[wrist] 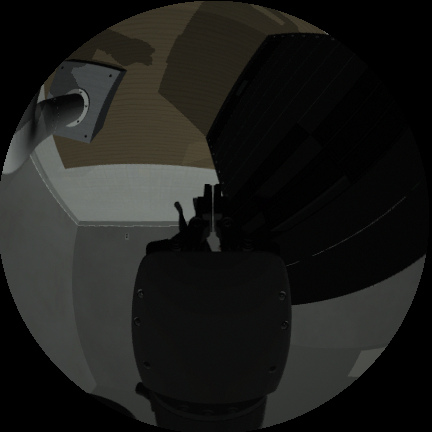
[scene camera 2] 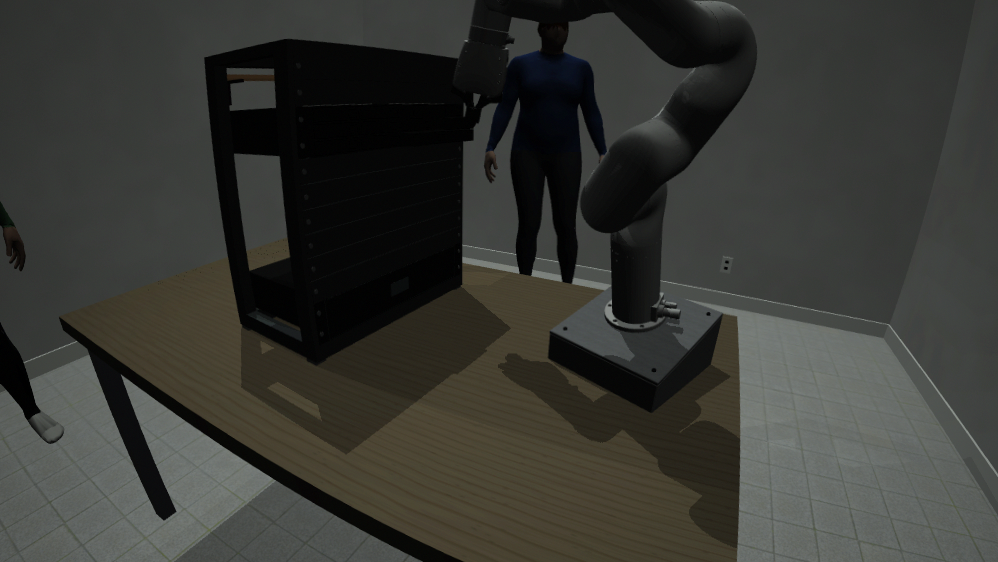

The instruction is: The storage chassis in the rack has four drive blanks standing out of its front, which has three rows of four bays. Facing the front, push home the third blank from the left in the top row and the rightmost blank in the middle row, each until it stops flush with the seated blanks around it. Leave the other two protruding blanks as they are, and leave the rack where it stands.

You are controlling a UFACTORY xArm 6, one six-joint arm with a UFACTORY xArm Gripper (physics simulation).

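Where they show: gripper, fingertip midpoint: (wrist: 212, 193) (scene camera 2: 470, 125); arm's base, link origin: (wrist: 73, 106) (scene camera 2: 635, 314).
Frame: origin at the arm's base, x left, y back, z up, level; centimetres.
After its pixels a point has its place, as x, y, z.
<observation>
The black rack (scene camera 2: 286, 209) @(40.2, -52.5, 21.3) (wrist: 360, 255) @(12.4, -49.6, 46.1) stands upright on the table. The dark storage chassis (scene camera 2: 377, 129) @(21.3, -47.9, 34.2) (wrist: 300, 185) @(10.2, -44.7, 36.8) sits in its upper part. In the wrist view, dark blocks stand out of the chassis front, but shadow hides which rows and bays they belong to. In the scene view, a dark piece (scene camera 2: 467, 133) @(-4.6, -45.1, 32.2) sticks out at the far end of the chassis front. My gripper (scene camera 2: 470, 122) @(4.0, -38.1, 34.6) (wrist: 212, 193) @(4.0, -38.1, 34.6) is shut and empty, pointing down. Its fingertips are close in front of the chassis's far end; I cannot tell whether they touch a blank.
Blank panels fill the rack front below the chassis, with a unit bearing a small display (scene camera 2: 399, 284) @(15.1, -49.6, -0.4) at the bottom. The arm's base plinth (scene camera 2: 600, 363) @(14.0, -1.7, -5.0) (wrist: 104, 107) @(-2.5, -10.3, -4.2) stands on the wooden table (scene camera 2: 446, 432) @(40.3, -16.7, -9.6) (wrist: 135, 135) @(-16.0, -22.3, -9.6). A person in blue (scene camera 2: 548, 104) stands behind the table.
</observation>
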